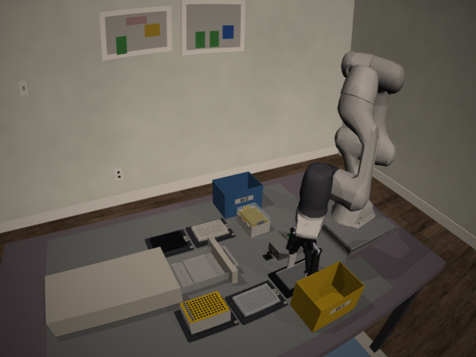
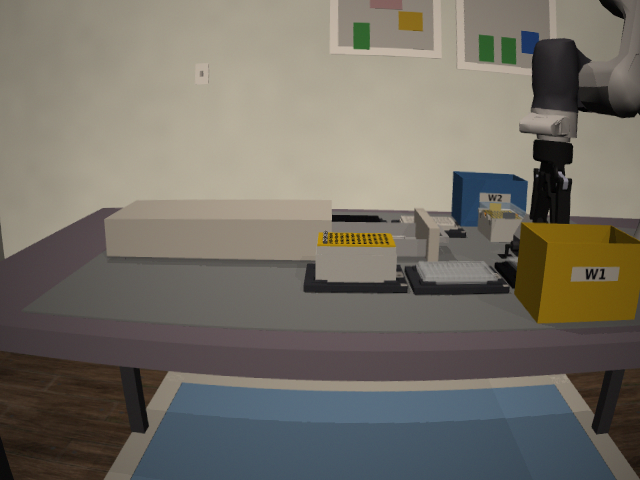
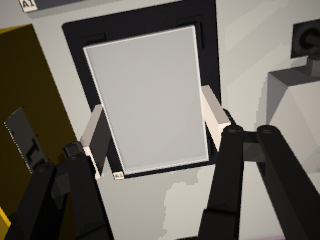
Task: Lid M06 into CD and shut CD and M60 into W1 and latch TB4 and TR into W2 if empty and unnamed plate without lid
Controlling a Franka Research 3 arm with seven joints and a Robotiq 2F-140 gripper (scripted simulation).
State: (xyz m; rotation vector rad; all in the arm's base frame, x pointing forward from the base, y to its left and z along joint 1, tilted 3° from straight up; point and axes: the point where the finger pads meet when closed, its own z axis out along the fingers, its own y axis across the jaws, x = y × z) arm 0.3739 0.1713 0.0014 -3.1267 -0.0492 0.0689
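Now: the black nest 4 cm below my hand. Round my hand: green key DONE: 15 cm to the right, 6 cm behind, 2 cm above; yellow bin W1: 15 cm to the left, 1 cm below, 1 cm behind; tip box TB4: 33 cm to the right, 1 cm below.
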